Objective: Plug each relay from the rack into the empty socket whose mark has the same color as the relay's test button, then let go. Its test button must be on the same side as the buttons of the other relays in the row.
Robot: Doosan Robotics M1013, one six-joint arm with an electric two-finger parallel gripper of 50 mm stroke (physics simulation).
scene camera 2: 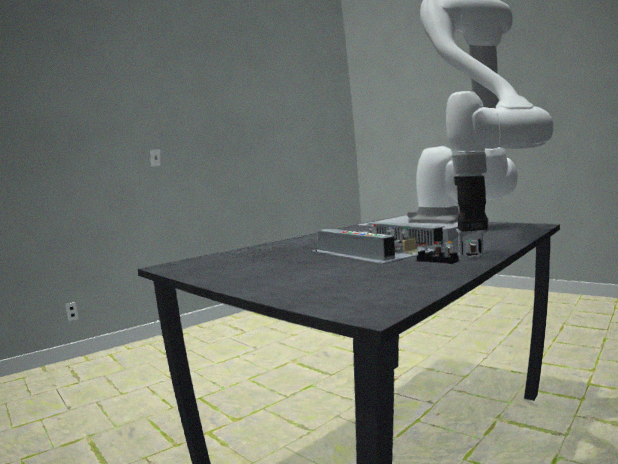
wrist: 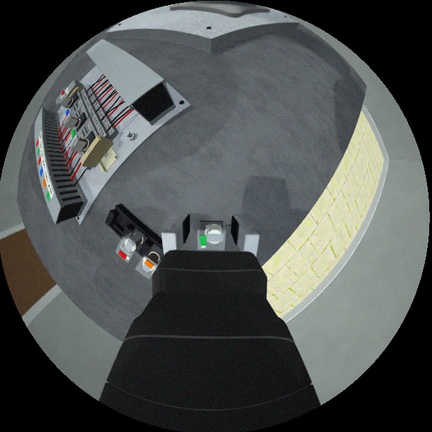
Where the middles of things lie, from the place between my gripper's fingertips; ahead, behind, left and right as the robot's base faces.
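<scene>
I find the black rack (wrist: 120, 219) 70 mm to the right of my hand and 70 mm ahead of it. The panel (wrist: 92, 181) is 300 mm to the right of my hand, and it is also 10 mm below it and 30 mm behind it.
</scene>
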